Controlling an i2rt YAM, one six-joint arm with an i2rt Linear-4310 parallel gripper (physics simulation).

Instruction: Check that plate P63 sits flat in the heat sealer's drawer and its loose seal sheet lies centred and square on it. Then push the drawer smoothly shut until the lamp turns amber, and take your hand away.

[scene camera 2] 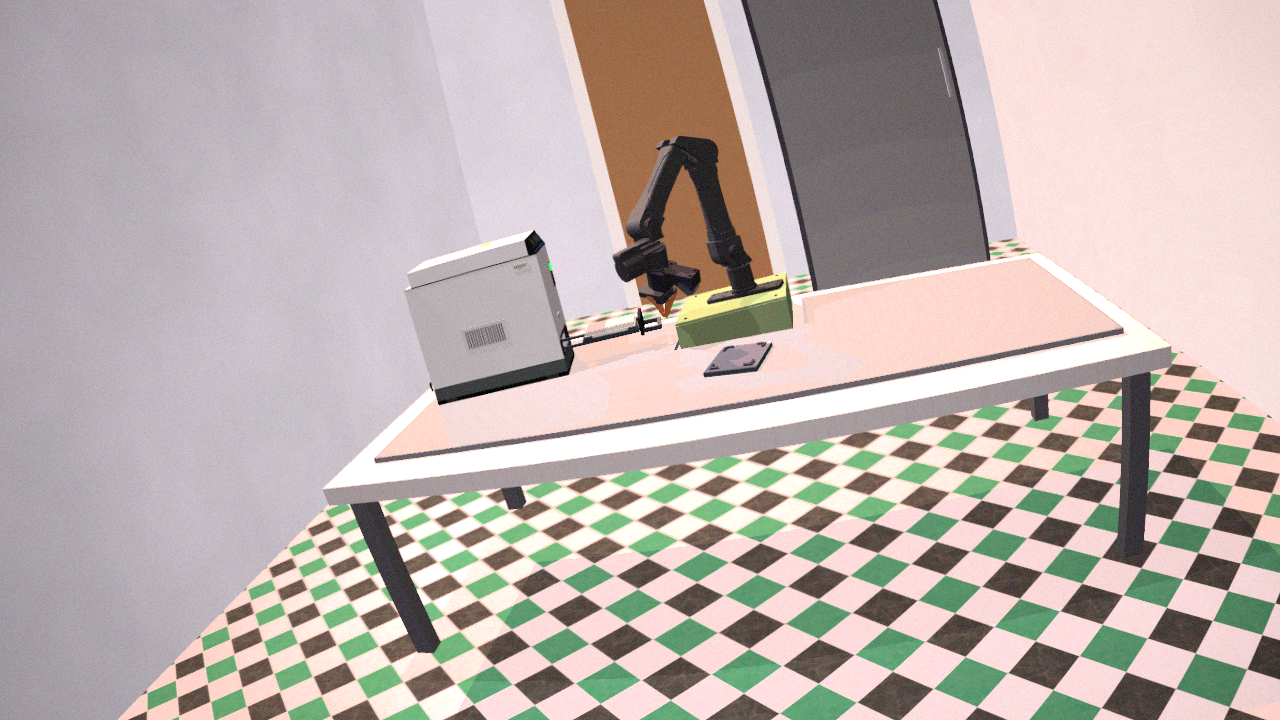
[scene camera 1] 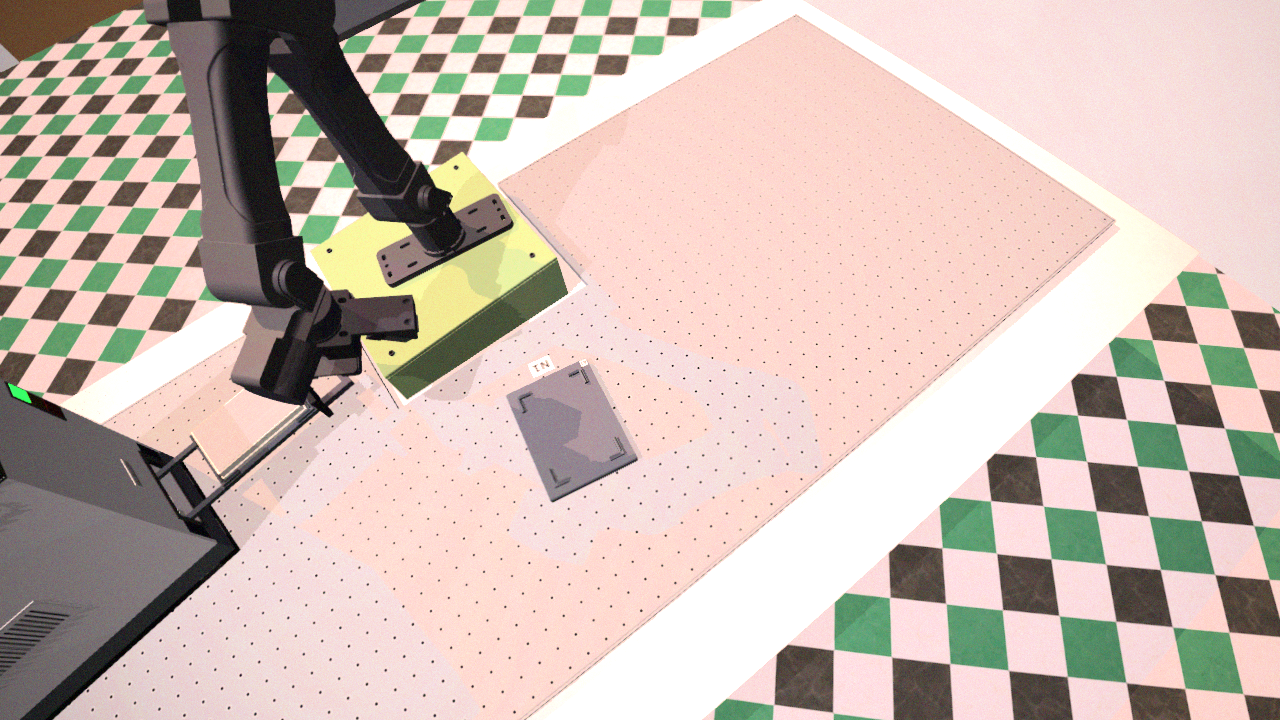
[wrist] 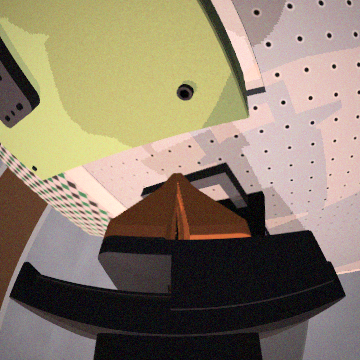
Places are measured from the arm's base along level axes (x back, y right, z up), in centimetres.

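Where they show: gripper, fingertip midpoint: point(scene camera 2: 665, 316) point(wrist: 176, 180); arm's base at its link origin: point(scene camera 2: 745, 293) point(scene camera 1: 445, 241).
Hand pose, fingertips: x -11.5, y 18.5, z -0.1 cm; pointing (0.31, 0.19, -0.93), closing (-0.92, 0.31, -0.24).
Things, the pixels of their centre, and the offset from my fingertips. "spot": a spot on its surface instead.
- pale plate at a spot on its surface: point(scene camera 1: 246, 437) point(scene camera 2: 604, 326) spot: dx -6.0, dy +14.0, dz +1.4 cm
- drawer's black handle at a spot on its surface: point(wrist: 236, 186) point(scene camera 2: 653, 327) spot: dx -3.9, dy +2.3, dz -1.3 cm
- grey plate holder at the middle of its body: point(scene camera 1: 569, 426) point(scene camera 2: 738, 357) dx -21.0, dy -22.9, dz -6.0 cm
- label at a spot on its surface: point(scene camera 1: 541, 365) spot: dx -10.3, dy -23.1, dz -6.9 cm
The heat sealer point(scene camera 1: 98, 537) point(scene camera 2: 492, 326) stands at the left with its drawer point(scene camera 1: 213, 498) point(scene camera 2: 640, 322) pulled out. Its lamp point(scene camera 1: 19, 393) point(scene camera 2: 550, 266) is green. A pale plate point(scene camera 1: 246, 437) point(scene camera 2: 612, 326) lies in the drawer and looks flat; its P63 mark is not readable. I cannot tell the seal sheet's edges from the plate, so its centring is unclear. The drawer's black handle point(scene camera 2: 655, 324) point(wrist: 236, 186) is at the outer end, partly hidden behind my fingers in the wrist view. My gripper point(scene camera 1: 327, 412) point(scene camera 2: 664, 313) point(wrist: 176, 180) is shut and empty, tips close to the handle.
The yellow-green base block point(scene camera 1: 456, 295) point(scene camera 2: 742, 319) point(wrist: 135, 75) carries the arm, close to the drawer's outer end. A grey plate holder point(scene camera 1: 572, 434) point(scene camera 2: 738, 358) with corner marks lies in front of the block, beside an IN label point(scene camera 1: 541, 365).
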